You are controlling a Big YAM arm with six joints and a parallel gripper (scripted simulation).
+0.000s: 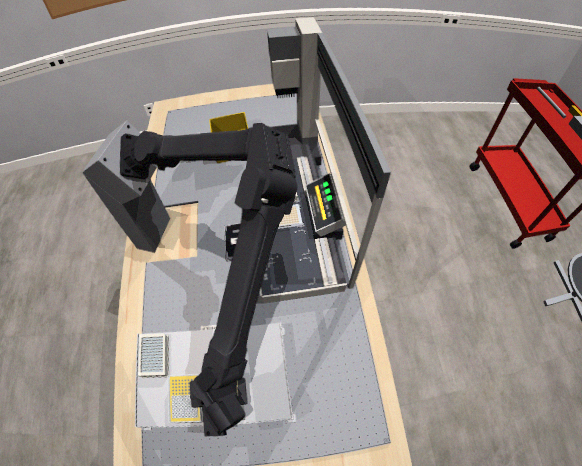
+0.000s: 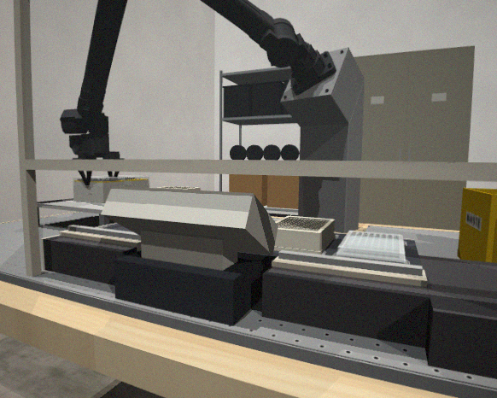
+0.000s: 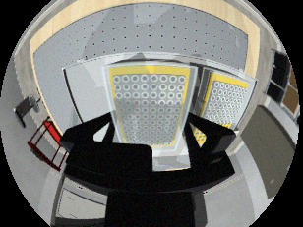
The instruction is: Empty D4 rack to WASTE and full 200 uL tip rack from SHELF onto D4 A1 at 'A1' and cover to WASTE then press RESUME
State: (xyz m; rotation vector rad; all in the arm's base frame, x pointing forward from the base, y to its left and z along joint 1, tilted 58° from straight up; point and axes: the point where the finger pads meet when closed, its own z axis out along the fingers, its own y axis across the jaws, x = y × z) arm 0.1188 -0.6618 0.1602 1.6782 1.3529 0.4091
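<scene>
The clear cover lies 1 cm above my hand. From my hand the other things lie so: black spare nest: 43 cm to the left, 32 cm ahead, 11 cm below; shelf unit: 8 cm to the left, 6 cm below, 1 cm behind; frame post: 52 cm ahead, 12 cm above, 6 cm to the left.
</scene>
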